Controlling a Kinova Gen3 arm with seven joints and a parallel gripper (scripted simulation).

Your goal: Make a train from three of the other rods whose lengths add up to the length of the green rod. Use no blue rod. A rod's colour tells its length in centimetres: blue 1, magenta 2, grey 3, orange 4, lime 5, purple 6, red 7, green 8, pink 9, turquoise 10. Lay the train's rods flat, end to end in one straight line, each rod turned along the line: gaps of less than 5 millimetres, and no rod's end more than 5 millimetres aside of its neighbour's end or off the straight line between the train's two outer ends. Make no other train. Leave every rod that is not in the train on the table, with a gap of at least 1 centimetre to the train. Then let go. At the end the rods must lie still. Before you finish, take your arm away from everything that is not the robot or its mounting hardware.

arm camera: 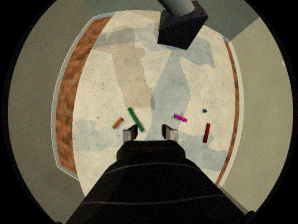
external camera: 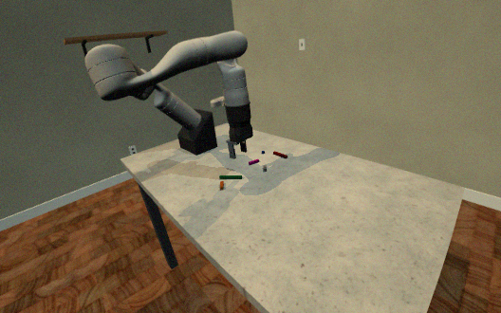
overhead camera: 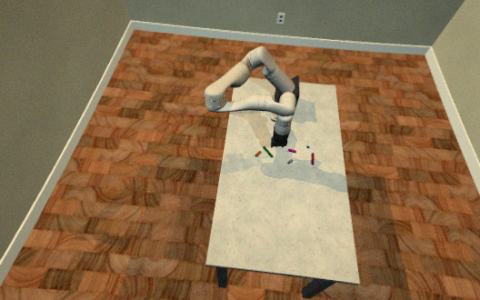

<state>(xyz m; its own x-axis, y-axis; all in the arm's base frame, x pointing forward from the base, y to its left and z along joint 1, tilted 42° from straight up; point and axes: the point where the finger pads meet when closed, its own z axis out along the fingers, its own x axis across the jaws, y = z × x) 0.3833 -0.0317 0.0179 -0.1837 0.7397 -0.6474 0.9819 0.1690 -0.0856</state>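
My hand is 9 cm to the left of the orange rod, 9 cm above it and 1 cm short of it. The rest, counted from my hand: green rod: 9 cm below, 4 cm to the right, 1 cm behind; grey rod: 9 cm to the left, 9 cm below, 4 cm ahead; small blue rod: 18 cm to the left, 9 cm below, 7 cm behind.
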